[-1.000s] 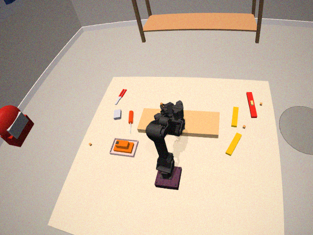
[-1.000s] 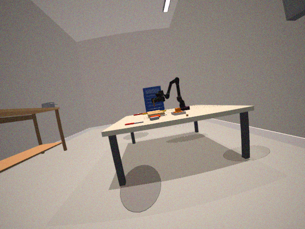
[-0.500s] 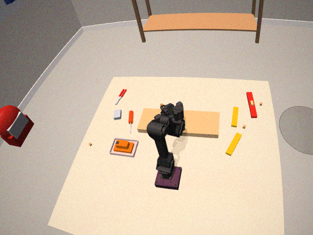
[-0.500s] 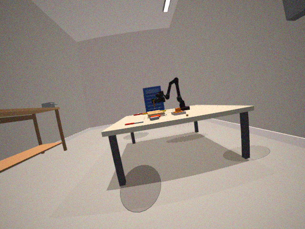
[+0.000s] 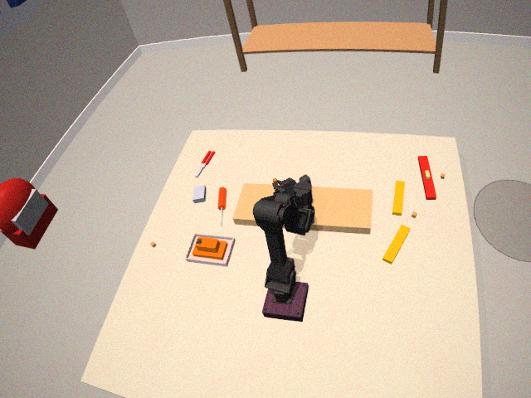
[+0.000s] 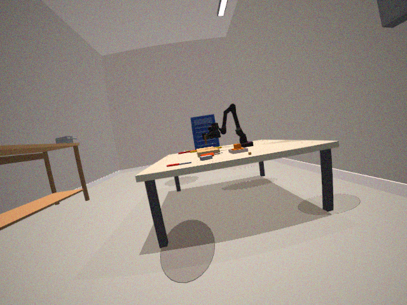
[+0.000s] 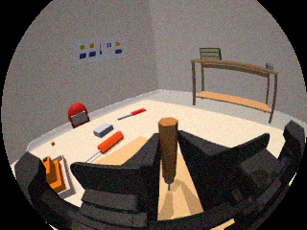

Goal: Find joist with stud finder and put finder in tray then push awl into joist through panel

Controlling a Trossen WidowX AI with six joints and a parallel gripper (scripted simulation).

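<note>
My gripper tip is 60 mm above the awl. Also, from my gripper tip: orange stud finder (220 mm behind, 240 mm to the left, 110 mm below); grey block (40 mm ahead, 360 mm to the left, 140 mm below); pink tray (220 mm behind, 230 mm to the left, 140 mm below).
</note>
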